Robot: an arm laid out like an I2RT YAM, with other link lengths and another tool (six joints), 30 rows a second.
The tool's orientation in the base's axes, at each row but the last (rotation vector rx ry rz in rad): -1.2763 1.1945 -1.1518; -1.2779 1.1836 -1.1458; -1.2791 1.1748 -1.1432; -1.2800 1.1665 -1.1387; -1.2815 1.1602 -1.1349; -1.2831 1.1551 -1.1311; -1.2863 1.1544 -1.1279; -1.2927 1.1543 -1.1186; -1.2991 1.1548 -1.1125; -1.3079 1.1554 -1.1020; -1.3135 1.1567 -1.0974; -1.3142 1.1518 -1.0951
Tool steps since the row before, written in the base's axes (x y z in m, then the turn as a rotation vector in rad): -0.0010 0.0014 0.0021 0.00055 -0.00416 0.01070; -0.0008 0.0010 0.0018 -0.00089 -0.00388 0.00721; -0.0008 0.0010 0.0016 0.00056 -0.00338 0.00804; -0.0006 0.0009 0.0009 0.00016 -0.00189 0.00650; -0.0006 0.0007 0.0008 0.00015 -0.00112 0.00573; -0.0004 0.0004 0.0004 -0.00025 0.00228 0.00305; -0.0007 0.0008 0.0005 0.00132 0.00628 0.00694; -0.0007 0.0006 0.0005 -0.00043 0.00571 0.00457; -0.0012 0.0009 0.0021 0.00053 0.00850 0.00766; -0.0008 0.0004 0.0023 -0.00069 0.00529 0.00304; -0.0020 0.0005 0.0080 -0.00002 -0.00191 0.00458; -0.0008 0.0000 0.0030 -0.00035 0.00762 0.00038
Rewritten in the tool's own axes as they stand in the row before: -0.0014 -0.0021 -0.0010 0.00428 -0.01067 -0.00018; -0.0010 -0.0018 -0.0008 0.00387 -0.00712 -0.00145; -0.0010 -0.0016 -0.0008 0.00349 -0.00801 0.00000; -0.0009 -0.0009 -0.0006 0.00196 -0.00648 -0.00022; -0.0007 -0.0008 -0.0006 0.00118 -0.00572 -0.00014; -0.0004 -0.0004 -0.0004 -0.00227 -0.00307 -0.00012; -0.0009 -0.0005 -0.0006 -0.00606 -0.00706 0.00170; -0.0007 -0.0005 -0.0007 -0.00569 -0.00461 0.00000; -0.0010 -0.0021 -0.0012 -0.00834 -0.00778 0.00112; -0.0005 -0.0023 -0.0009 -0.00532 -0.00306 -0.00022; -0.0007 -0.0079 -0.0024 0.00192 -0.00455 -0.00052; -0.0001 -0.0030 -0.0010 -0.00760 -0.00046 0.00059
